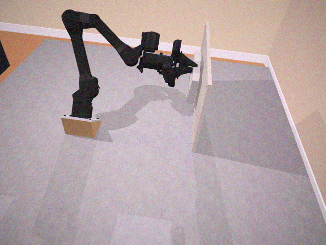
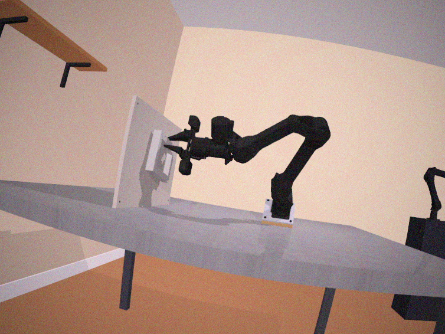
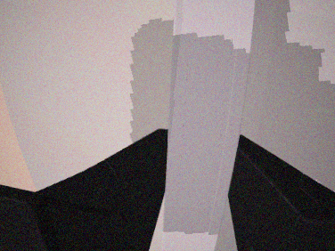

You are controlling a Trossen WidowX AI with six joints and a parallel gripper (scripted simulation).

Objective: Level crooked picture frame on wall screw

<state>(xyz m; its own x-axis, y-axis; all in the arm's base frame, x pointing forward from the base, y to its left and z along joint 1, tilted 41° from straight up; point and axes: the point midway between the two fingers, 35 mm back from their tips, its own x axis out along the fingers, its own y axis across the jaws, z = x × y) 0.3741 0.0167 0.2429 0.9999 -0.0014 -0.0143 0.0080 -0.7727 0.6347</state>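
The pale picture frame lies 50 mm below my gripper tip and 10 mm to the left of it. Also, from my gripper tip: cream wall board (60 mm below, 20 mm ahead, 10 mm to the left).
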